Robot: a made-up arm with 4 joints.
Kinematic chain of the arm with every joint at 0, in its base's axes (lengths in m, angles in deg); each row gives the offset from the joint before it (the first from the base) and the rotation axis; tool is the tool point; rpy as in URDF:
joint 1: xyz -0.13 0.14 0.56 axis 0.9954 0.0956 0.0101
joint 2: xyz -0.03 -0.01 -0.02 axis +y
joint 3: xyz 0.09 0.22 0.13 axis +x
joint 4: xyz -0.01 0 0.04 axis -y
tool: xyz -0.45 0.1 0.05 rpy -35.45 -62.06 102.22
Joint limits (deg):
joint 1: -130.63..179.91
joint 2: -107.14..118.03
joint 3: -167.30..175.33
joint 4: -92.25..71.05
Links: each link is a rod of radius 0.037 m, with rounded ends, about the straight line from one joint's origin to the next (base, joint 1, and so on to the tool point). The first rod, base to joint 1, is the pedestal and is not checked.
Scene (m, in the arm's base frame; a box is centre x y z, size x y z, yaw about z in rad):
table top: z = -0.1
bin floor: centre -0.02 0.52 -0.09 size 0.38 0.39 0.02 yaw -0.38
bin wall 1: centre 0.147 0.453 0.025 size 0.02 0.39 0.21 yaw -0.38
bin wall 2: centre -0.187 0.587 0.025 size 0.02 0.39 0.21 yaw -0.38
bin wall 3: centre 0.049 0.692 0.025 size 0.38 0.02 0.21 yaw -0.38
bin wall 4: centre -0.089 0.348 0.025 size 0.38 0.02 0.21 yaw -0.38
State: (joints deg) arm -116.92 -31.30 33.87 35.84
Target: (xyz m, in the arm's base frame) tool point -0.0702 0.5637 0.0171
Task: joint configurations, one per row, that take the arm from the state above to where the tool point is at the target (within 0.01 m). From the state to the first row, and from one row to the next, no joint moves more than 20 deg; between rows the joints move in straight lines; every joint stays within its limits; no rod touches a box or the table.
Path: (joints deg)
1: -99.16 -41.21 15.05 18.11
2: -81.40 -51.13 -3.76 0.39
3: -63.64 -61.04 -22.58 -17.34
4: -45.88 -70.95 -41.40 -35.07
5: -28.12 -80.87 -60.21 -52.79
6: -21.71 -69.81 -79.80 -54.75
7: -15.30 -58.76 -99.40 -56.71
8: -8.89 -47.71 -118.99 -58.66
9: -2.48 -36.66 -138.58 -60.62
10: -19.10 -35.15 -124.19 -67.42
11: -35.72 -33.64 -109.80 -74.23
12: -52.33 -32.14 -95.41 -81.03

